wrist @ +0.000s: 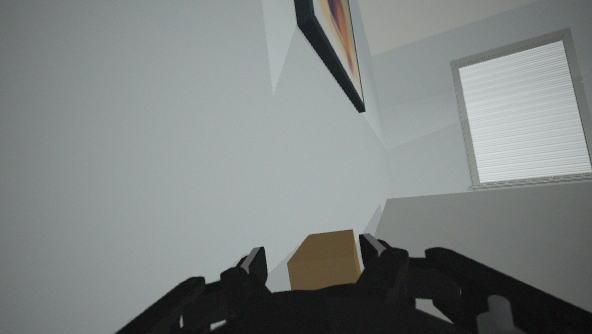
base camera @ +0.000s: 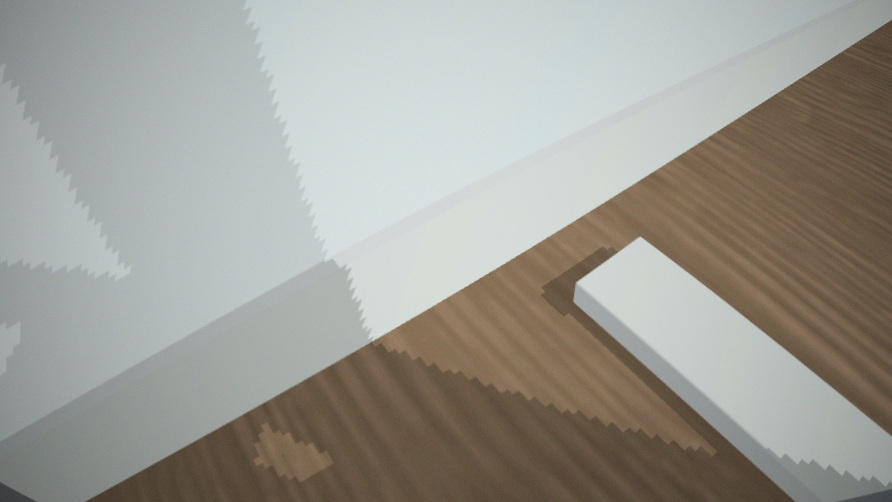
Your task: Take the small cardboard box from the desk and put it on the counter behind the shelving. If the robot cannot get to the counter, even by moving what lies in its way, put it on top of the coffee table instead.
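Frame: origin at the arm's base, x right, y ahead, z up, level; centimetres.
Seen in the pictures: gripper, fingertip midpoint: (wrist: 312,254).
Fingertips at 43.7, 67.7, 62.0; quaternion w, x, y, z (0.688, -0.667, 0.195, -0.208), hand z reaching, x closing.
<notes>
A point is followed by its place in that frame, as x, y, z.
The small cardboard box (wrist: 324,260) {44.8, 67.9, 61.3} is brown and shows low in the wrist view, its lower part hidden behind the gripper's black body. My gripper (wrist: 312,254) {43.7, 67.7, 62.0} is open, its fingertips standing to the left and right of the box as seen in the wrist view. The gap at the left fingertip is wide, and the box's right side lies close to the right finger. The fingers do not grip it. The surface under the box is hidden. The shelving, the counter and the coffee table cannot be made out in either view.
In the base camera view a white wall (base camera: 436,124) {-3.2, 40.3, -24.5} with a baseboard runs diagonally above the brown wood floor (base camera: 780,143) {36.9, 58.2, -39.7}. A long white slab (base camera: 705,337) lies low at the right. In the wrist view a black-framed picture (wrist: 330,60) {64.4, 85.2, 89.9} hangs on the wall, and a window (wrist: 525,112) {321.5, 116.3, 105.3} is at the right.
</notes>
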